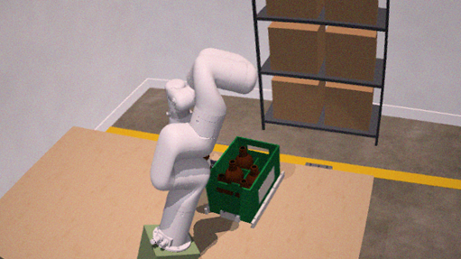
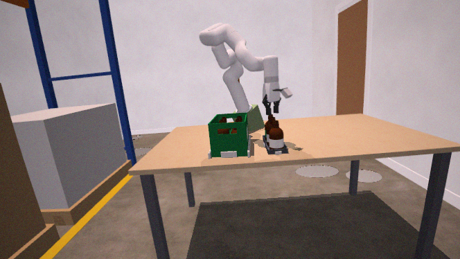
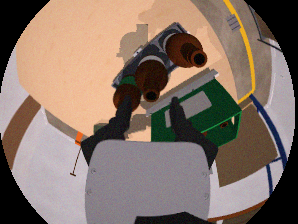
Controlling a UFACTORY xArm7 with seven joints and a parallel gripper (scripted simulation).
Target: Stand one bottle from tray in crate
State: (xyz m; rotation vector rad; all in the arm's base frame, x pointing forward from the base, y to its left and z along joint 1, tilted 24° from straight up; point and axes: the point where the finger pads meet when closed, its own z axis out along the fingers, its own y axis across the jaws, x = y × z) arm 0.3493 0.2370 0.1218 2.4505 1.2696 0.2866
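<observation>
The dark tray lies 180 mm below my hand. Round my hand: green crate 230 mm to the right, 110 mm below, 30 mm ahead.
</observation>
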